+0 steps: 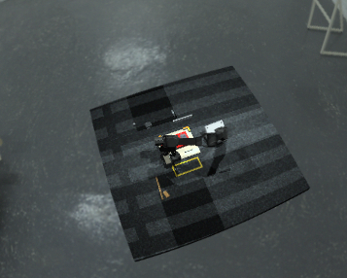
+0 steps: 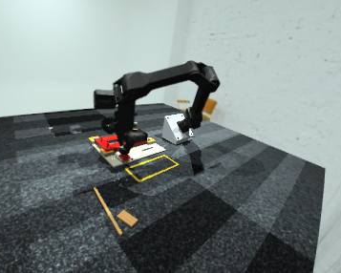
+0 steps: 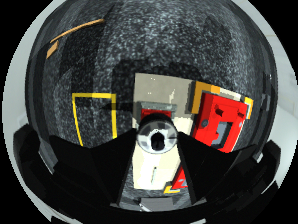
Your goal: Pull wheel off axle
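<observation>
Now: gripper tip right at the wheel. From my gripper tip the other things lie so: grey cube: 33 cm to the right, 5 cm ahead, 3 cm below; then wooden stick: 18 cm ahead, 17 cm to the left, 4 cm below.
</observation>
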